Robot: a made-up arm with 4 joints.
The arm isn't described. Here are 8 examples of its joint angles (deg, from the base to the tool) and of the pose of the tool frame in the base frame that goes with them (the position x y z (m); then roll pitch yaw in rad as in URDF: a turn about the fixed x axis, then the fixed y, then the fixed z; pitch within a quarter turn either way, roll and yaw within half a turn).
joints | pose
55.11 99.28 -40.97 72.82 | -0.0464 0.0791 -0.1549 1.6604 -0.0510 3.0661
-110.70 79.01 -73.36 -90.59 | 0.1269 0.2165 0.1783 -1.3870 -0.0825 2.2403
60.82 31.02 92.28 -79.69 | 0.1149 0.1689 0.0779 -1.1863 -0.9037 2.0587
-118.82 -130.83 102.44 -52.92 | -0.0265 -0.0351 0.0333 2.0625 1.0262 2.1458
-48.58 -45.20 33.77 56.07 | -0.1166 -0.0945 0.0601 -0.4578 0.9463 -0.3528
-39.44 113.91 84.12 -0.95 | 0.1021 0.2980 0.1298 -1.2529 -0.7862 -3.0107
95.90 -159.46 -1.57 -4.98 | -0.2264 0.2716 0.1440 3.0461 0.3467 1.3120
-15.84 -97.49 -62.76 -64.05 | 0.0124 0.0099 -0.0593 1.7434 0.5723 3.0063
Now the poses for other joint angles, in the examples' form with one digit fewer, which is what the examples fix.
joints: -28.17 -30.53 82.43 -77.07
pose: -0.031 0.280 -0.074 1.507 -1.090 0.930
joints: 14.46 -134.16 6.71 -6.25
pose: -0.197 0.013 0.135 3.023 0.784 2.588
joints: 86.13 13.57 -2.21 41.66
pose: -0.196 0.343 -0.091 0.107 -0.204 -2.191
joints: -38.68 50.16 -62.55 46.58
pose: -0.079 -0.027 -0.108 0.731 -0.997 -1.354
